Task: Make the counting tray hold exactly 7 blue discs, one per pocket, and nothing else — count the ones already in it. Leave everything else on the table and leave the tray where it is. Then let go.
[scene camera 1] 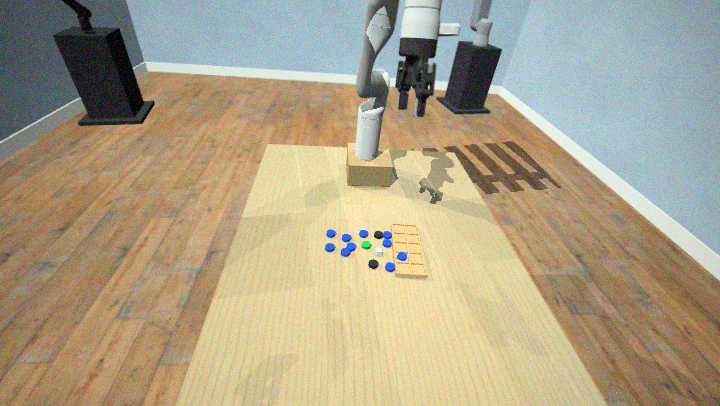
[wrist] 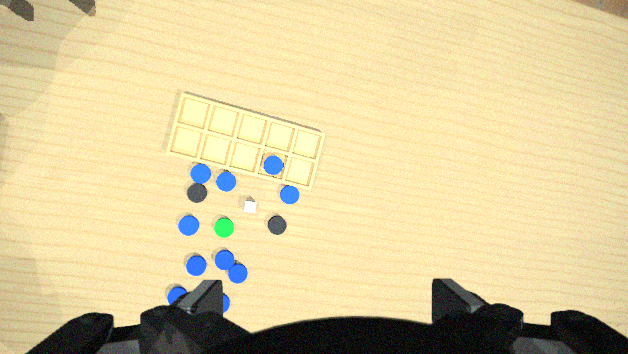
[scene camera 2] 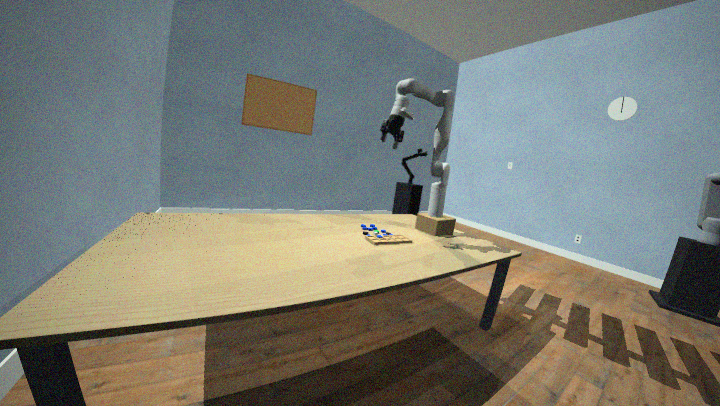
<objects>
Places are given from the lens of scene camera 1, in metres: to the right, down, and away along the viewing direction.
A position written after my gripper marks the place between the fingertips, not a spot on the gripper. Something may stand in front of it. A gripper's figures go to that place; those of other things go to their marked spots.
my gripper [scene camera 1: 409, 113]: 0.11, -0.20, 0.69
wooden counting tray [scene camera 1: 405, 237]: 0.15, 0.11, 1.02
</objects>
